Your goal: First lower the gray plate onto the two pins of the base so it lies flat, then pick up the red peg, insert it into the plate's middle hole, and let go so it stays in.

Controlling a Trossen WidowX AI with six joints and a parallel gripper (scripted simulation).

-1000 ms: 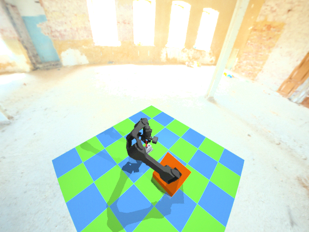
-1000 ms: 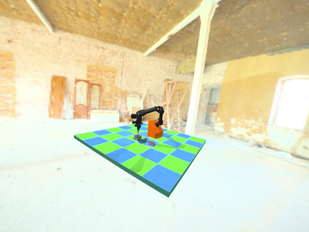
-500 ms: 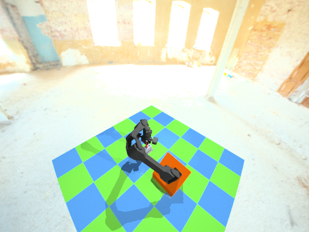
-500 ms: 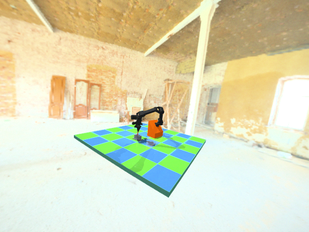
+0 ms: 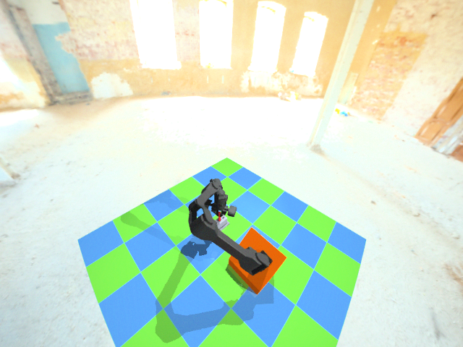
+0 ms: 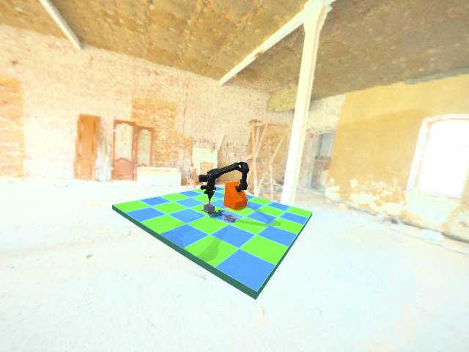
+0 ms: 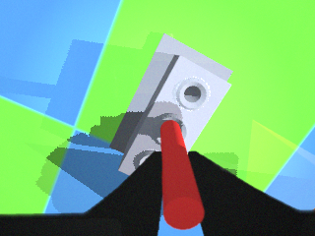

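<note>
My gripper tip is now right at the red peg. Also, from my gripper tip: gray plate (5 cm below); then gray base (9 cm below).
</note>
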